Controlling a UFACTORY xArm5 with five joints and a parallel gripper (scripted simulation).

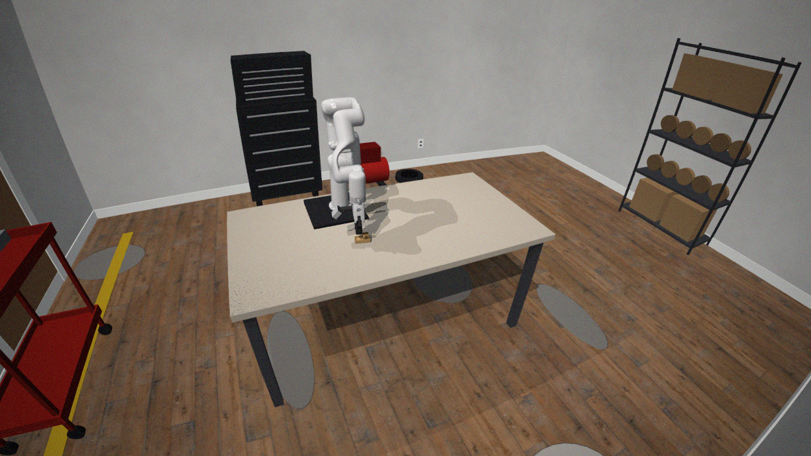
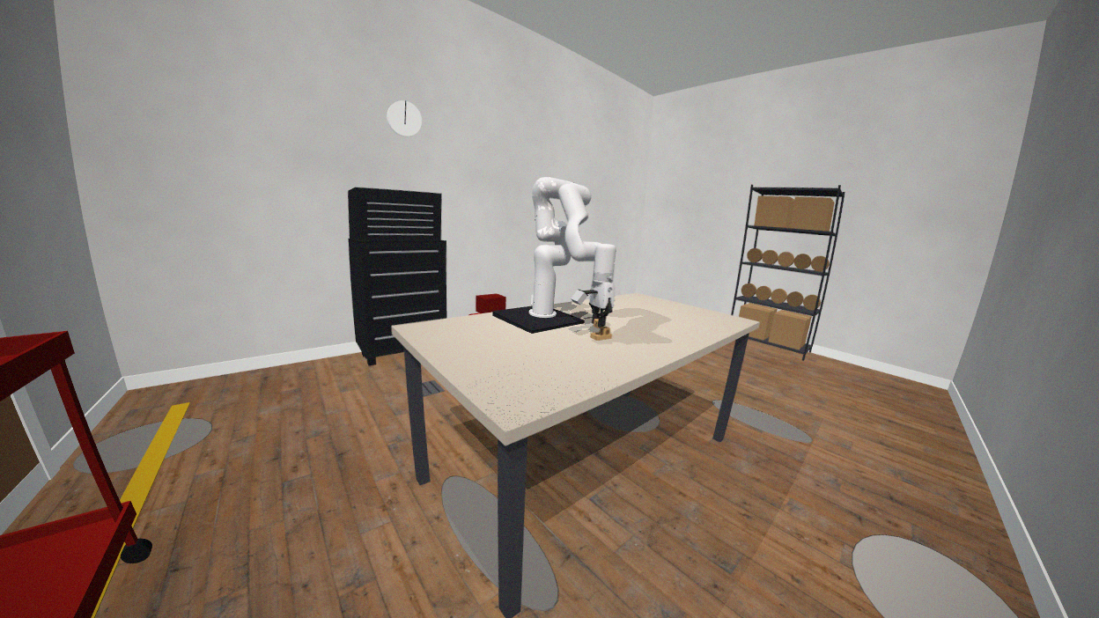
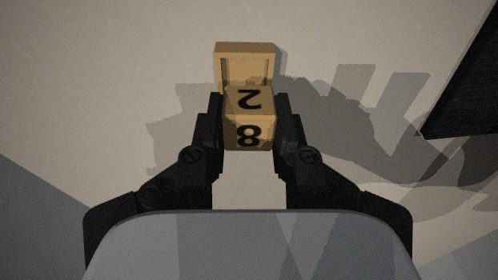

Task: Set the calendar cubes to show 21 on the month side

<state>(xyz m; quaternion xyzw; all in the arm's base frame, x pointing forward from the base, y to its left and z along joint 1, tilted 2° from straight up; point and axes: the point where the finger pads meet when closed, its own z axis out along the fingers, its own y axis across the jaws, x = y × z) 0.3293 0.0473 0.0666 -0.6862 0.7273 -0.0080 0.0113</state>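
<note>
Now: hand 1 cm above the wooden digit cube. Also, from my hand: wooden tray (2 cm to the left, 7 cm below).
</note>
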